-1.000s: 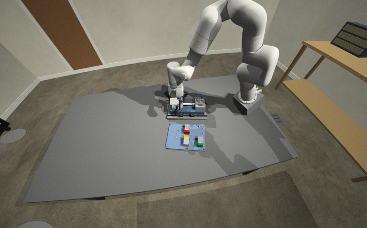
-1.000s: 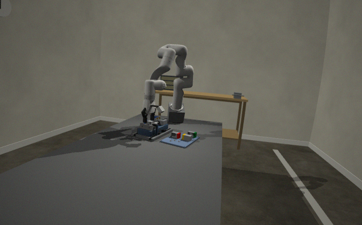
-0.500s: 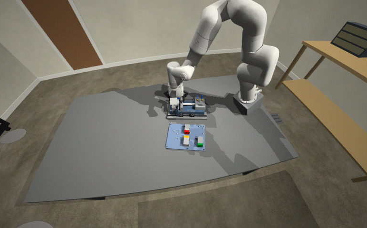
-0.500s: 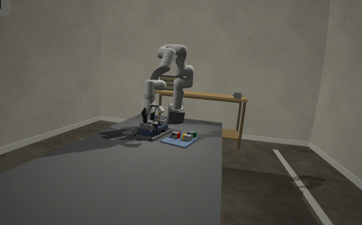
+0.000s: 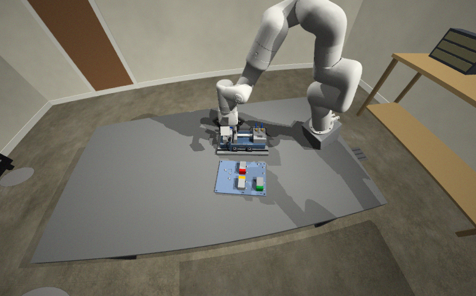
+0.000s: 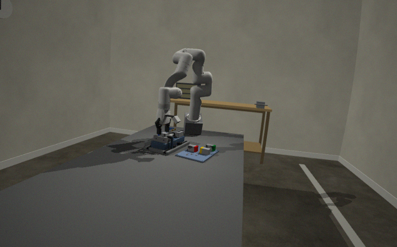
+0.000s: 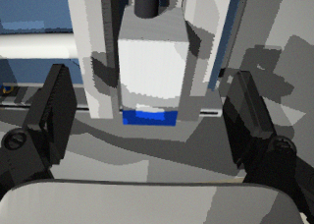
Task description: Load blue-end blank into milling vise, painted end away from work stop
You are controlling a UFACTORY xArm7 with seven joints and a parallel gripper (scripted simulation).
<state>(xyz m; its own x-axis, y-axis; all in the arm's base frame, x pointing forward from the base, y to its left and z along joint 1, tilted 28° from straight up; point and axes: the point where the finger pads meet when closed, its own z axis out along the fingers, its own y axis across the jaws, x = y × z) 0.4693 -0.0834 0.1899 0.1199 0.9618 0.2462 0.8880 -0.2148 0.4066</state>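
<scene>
The blue-ended blank lies 30 mm below my hand. From my hand the other things lie so: milling vise (80 mm below, 70 mm behind, 10 mm to the left); red-ended blank (200 mm to the left, 100 mm below, 50 mm behind); work stop rod (50 mm to the left, 30 mm below).
</scene>
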